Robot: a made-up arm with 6 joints.
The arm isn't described. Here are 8 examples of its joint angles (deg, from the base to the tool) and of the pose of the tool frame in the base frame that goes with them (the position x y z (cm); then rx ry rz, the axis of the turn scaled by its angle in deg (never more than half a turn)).
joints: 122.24 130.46 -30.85 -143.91 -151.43 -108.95
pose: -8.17 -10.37 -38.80 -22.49 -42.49 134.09
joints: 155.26 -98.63 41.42 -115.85 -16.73 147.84
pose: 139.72 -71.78 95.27 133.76 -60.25 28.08
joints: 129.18 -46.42 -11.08 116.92 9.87 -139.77
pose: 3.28 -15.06 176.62 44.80 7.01 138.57
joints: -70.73 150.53 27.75 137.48 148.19 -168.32
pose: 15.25 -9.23 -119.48 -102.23 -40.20 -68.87
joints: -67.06 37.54 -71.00 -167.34 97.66 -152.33
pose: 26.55 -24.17 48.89 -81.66 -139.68 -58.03
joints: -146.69 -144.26 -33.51 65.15 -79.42 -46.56
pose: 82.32 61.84 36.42 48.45 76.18 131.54
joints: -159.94 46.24 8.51 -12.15 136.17 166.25
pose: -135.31 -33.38 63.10 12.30 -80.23 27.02
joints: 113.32 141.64 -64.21 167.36 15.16 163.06
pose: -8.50 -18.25 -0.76 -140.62 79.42 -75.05
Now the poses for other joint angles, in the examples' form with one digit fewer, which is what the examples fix.
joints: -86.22 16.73 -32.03 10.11 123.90 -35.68
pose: -9.4 -87.8 83.0 -25.7 -71.0 -40.0
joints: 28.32 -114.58 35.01 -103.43 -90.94 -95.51
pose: -140.9 -71.9 58.9 8.0 45.2 115.2
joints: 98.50 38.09 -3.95 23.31 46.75 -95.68
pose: -5.2 130.4 75.1 50.8 76.2 95.5
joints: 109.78 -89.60 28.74 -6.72 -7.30 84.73
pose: 62.1 -127.4 121.6 41.1 -85.8 7.7
